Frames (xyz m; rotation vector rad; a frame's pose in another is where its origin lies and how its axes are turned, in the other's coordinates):
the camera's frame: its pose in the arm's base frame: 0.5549 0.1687 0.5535 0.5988 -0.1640 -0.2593
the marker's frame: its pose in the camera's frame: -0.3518 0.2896 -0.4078 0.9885 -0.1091 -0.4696
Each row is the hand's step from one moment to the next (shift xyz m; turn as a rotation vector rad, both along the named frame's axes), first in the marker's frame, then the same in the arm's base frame.
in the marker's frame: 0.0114 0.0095 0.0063 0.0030 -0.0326 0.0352
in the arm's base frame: 0.0077 -0.0129 0.0059 -0.0244 -0.0252 -0.0328
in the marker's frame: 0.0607 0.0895 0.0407 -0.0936 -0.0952 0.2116
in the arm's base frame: 0.0453 -0.0814 0.0684 -0.2141 -0.1091 -0.0697
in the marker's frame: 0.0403 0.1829 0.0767 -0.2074 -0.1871 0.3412
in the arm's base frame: 0.0292 -0.1162 0.1631 -0.3977 -0.1400 -0.1291
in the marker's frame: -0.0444 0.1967 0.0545 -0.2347 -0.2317 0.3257
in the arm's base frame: -0.0230 -0.0550 0.2002 -0.4206 -0.1050 -0.1641
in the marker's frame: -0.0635 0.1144 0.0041 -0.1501 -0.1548 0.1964
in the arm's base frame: -0.0280 0.0110 0.1274 -0.2638 -0.0562 -0.1111
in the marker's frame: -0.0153 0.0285 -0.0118 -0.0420 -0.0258 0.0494
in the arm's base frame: 0.0006 0.0131 0.0318 -0.0669 -0.0141 -0.0141
